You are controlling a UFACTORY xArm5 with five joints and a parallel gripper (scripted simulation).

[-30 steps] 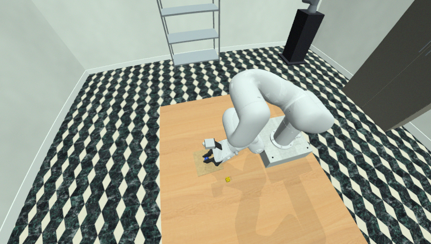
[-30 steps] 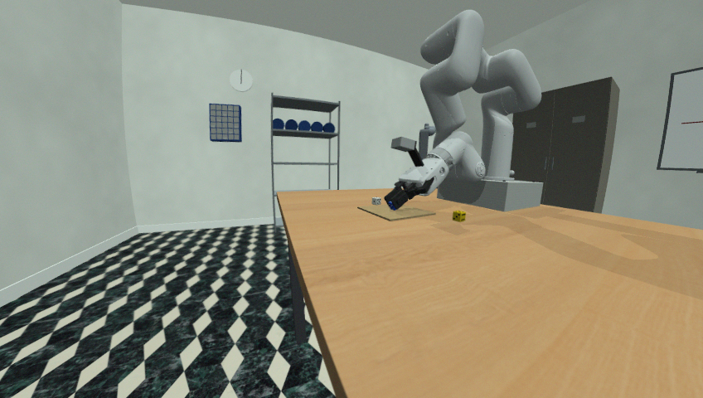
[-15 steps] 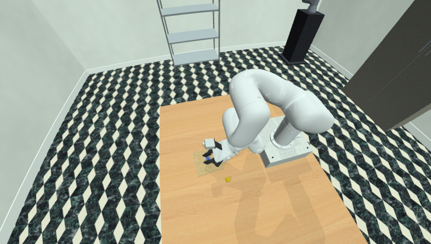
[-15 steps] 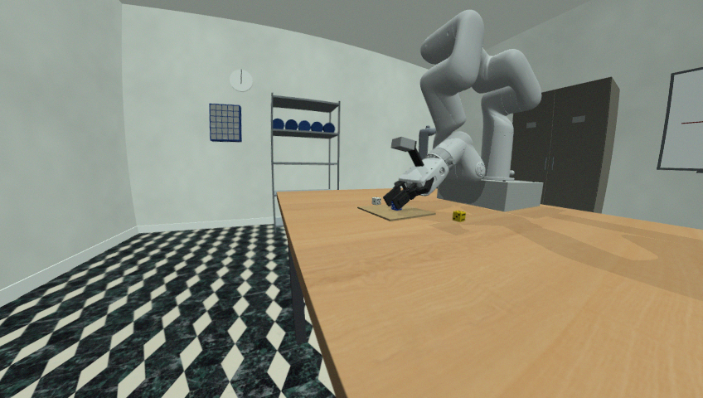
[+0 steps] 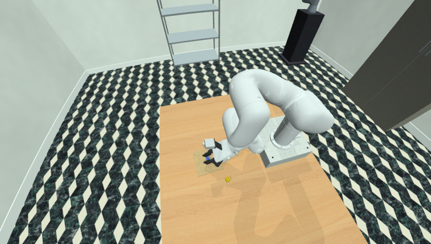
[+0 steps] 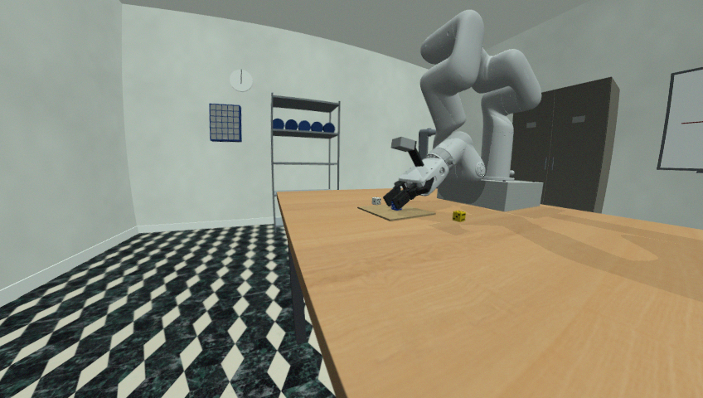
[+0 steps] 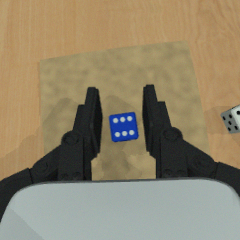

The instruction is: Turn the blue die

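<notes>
Now: hand 2 cm above the blue die. The rest, counted from my hand: tan mat: 3 cm below; yellow die: 12 cm to the left, 9 cm behind, 2 cm below; white die: 10 cm to the right, 2 cm below.
</notes>
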